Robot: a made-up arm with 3 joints. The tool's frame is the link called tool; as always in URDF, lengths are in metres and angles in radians.
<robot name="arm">
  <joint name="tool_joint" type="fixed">
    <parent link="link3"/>
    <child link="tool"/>
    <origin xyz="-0.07 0.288 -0.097" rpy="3.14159 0 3.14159"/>
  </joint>
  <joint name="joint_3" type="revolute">
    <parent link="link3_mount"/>
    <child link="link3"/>
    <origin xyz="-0.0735 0.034 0.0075" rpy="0 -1.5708 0"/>
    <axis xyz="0 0 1"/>
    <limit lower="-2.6" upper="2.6"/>
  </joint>
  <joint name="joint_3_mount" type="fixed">
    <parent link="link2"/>
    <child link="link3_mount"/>
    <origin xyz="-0.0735 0.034 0.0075" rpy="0 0 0"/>
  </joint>
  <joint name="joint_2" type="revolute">
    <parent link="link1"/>
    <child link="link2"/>
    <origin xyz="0.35 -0.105 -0.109" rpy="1.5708 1.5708 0"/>
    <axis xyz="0 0 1"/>
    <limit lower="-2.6" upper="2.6"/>
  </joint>
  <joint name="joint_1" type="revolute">
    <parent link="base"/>
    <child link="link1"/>
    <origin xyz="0 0 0.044" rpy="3.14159 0 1.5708"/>
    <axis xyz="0 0 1"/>
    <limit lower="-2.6" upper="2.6"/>
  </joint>
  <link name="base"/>
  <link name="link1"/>
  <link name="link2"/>
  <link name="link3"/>
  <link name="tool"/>
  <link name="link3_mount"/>
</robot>
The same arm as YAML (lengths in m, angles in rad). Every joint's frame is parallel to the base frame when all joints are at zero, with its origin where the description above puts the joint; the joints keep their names.
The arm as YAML. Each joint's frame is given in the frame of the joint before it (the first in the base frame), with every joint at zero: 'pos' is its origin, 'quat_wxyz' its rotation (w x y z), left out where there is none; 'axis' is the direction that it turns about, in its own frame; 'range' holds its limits. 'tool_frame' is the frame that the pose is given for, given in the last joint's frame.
length_unit: m
angle_unit: rad
joints:
  - joint: joint_1
    pos: [0.0, 0.0, 0.044]
    axis: "-z"
    range: [-2.6, 2.6]
  - joint: joint_2
    pos: [-0.105, 0.35, 0.109]
    axis: "-x"
    range: [-2.6, 2.6]
  - joint: joint_3
    pos: [-0.015, 0.068, -0.147]
    axis: "-z"
    range: [-2.6, 2.6]
tool_frame:
  pos: [0.07, 0.288, 0.097]
  quat_wxyz: [1.0, 0.000001, -0.000003, 0.000005]

